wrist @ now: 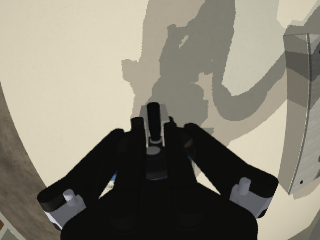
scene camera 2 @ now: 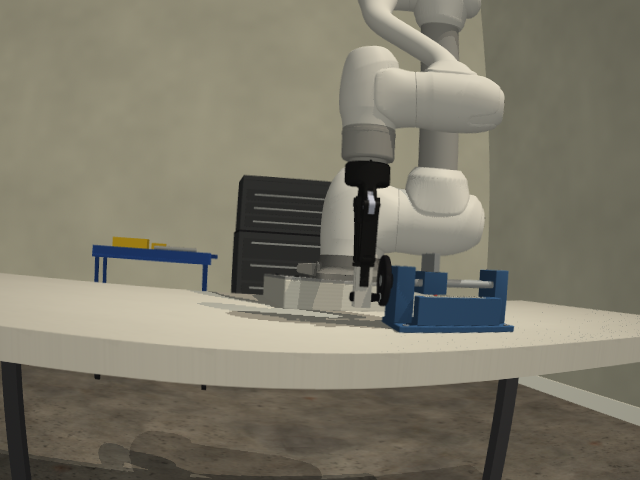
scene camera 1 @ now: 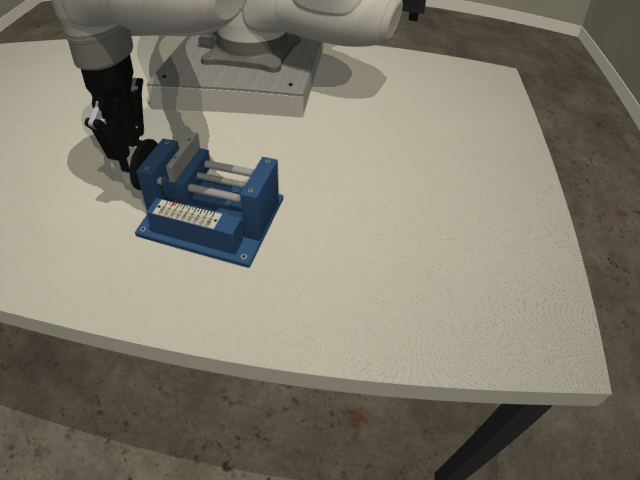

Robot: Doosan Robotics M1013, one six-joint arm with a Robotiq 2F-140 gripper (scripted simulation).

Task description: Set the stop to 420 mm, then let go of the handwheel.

Labels:
my gripper: wrist 153, 114; scene camera 2; scene camera 1
same spot on my gripper: (scene camera 1: 106, 134) = (scene camera 2: 377, 222)

